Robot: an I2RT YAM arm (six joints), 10 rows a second.
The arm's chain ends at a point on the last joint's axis. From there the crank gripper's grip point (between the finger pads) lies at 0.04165 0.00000 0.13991 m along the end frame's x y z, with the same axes.
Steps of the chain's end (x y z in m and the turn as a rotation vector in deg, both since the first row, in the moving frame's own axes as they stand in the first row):
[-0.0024, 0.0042, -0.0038, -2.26, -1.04, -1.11]
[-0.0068, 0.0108, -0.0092, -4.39, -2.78, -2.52]
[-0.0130, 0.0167, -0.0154, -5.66, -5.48, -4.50]
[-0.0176, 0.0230, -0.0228, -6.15, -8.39, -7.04]
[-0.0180, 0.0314, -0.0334, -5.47, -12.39, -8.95]
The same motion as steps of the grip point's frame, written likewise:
[-0.0049, 0.0089, -0.0032, -2.26, -1.04, -1.11]
[-0.0134, 0.0199, -0.0077, -4.39, -2.78, -2.52]
[-0.0261, 0.0279, -0.0126, -5.66, -5.48, -4.50]
[-0.0378, 0.0344, -0.0188, -6.15, -8.39, -7.04]
[-0.0483, 0.0409, -0.0281, -5.47, -12.39, -8.95]

